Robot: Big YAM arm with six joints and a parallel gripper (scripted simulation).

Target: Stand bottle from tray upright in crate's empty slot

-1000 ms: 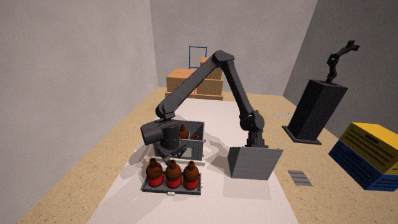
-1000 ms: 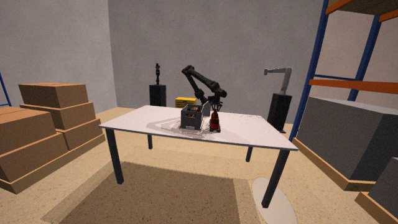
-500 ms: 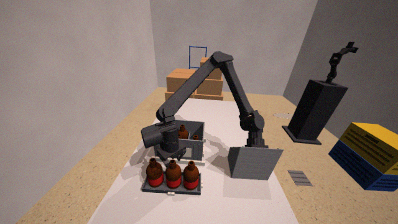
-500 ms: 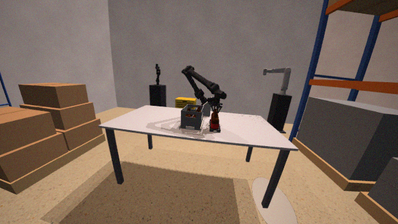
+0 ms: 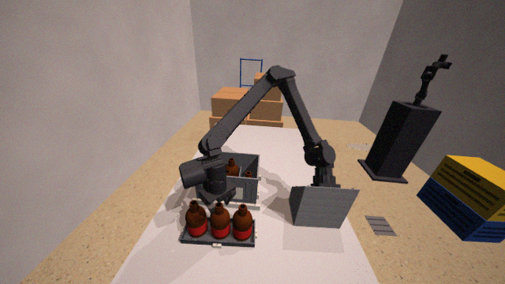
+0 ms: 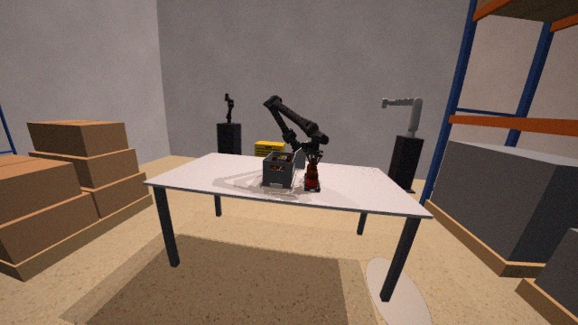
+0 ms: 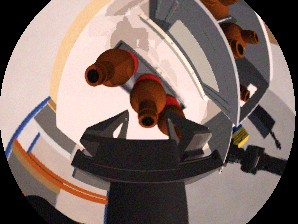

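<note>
The brown bottle is 60 mm below my hand. Also, from my hand: grey crate: 10 mm ahead, 220 mm to the right, 60 mm below; then dark tray: 140 mm below.
</note>
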